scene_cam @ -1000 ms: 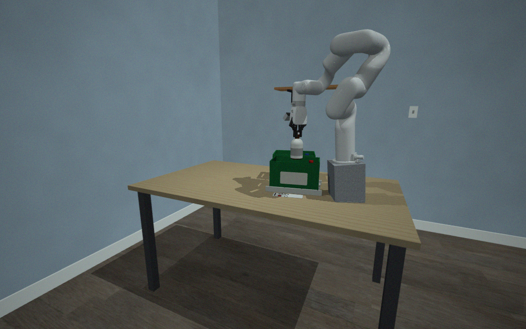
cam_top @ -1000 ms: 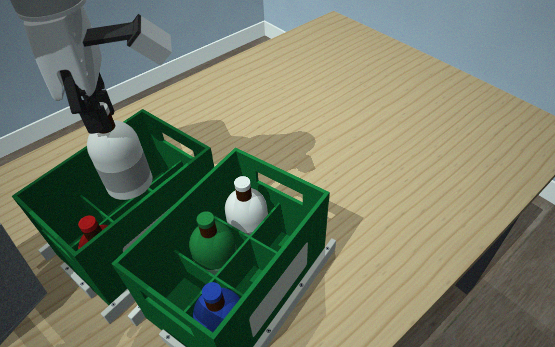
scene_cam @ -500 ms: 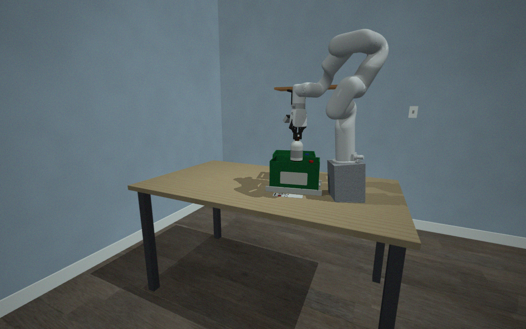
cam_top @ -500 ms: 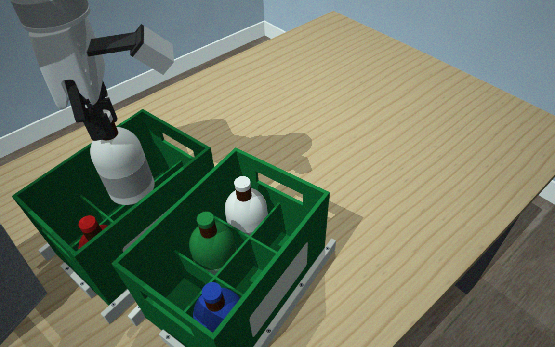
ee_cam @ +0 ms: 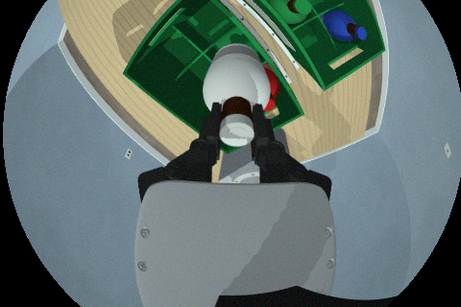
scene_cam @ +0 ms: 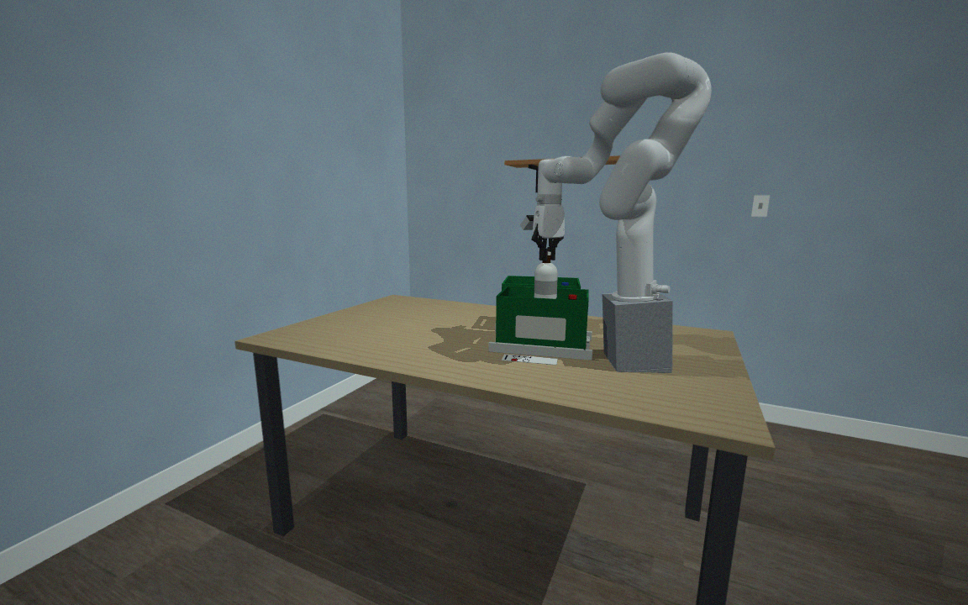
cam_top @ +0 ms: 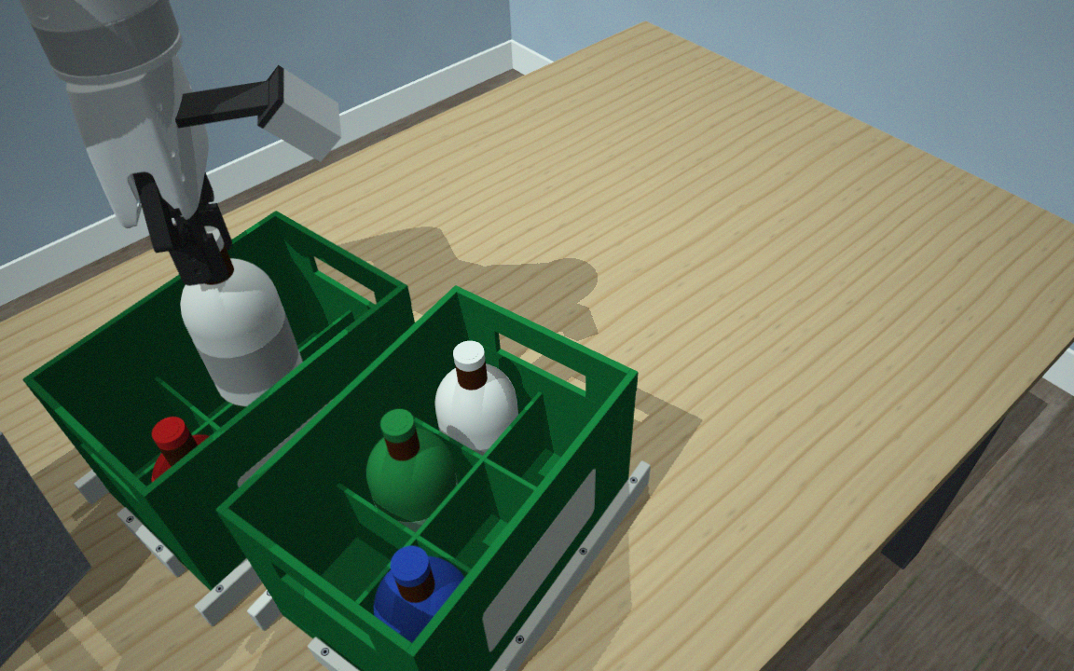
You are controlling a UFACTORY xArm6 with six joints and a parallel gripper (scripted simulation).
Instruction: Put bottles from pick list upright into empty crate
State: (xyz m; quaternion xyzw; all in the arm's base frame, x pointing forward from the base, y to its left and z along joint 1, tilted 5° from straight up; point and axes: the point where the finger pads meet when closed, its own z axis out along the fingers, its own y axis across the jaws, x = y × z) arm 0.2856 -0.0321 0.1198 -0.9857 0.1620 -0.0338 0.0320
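My gripper is now 8 cm past the red-label bottle, 3 cm to the left of it and 21 cm above it. Round my hand: blue bottle (4 cm ahead, 23 cm to the right, 21 cm below); pick list (5 cm behind, 18 cm to the left, 29 cm below); green bottle (8 cm ahead, 12 cm to the right, 21 cm below).
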